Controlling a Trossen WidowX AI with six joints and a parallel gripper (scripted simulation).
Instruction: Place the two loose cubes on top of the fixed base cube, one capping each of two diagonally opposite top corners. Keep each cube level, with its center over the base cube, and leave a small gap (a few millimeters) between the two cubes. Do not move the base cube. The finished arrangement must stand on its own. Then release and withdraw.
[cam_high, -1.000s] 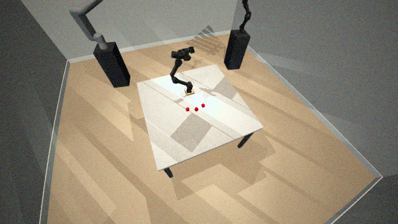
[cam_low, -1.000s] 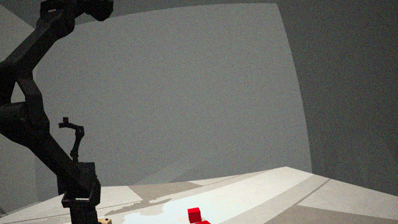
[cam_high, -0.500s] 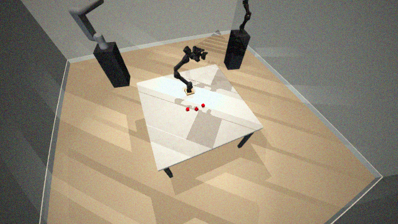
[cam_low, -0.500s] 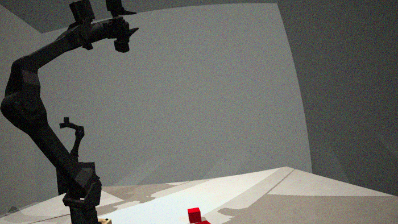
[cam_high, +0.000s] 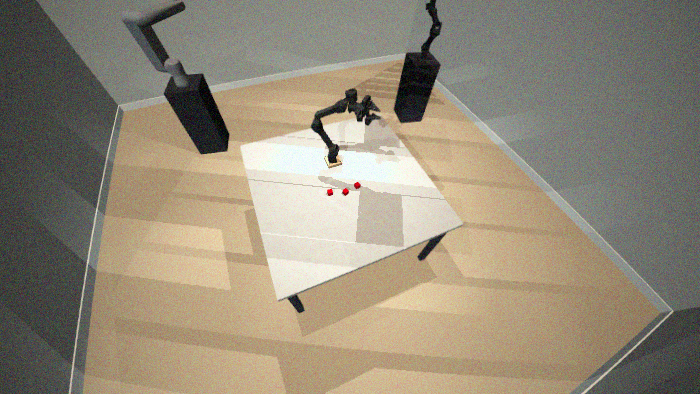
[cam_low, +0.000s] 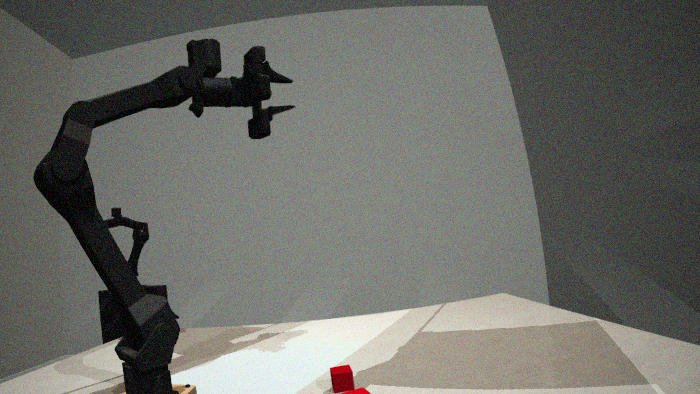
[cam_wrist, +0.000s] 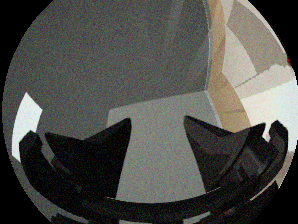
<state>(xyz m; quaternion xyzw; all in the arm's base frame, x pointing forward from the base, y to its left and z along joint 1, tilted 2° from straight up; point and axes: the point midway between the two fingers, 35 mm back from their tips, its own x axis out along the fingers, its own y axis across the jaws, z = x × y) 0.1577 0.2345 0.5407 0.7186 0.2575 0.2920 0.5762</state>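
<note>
Right now the red cube is 110 mm ahead of my gripper tip, 210 mm to the right of it and 560 mm below it.
</note>
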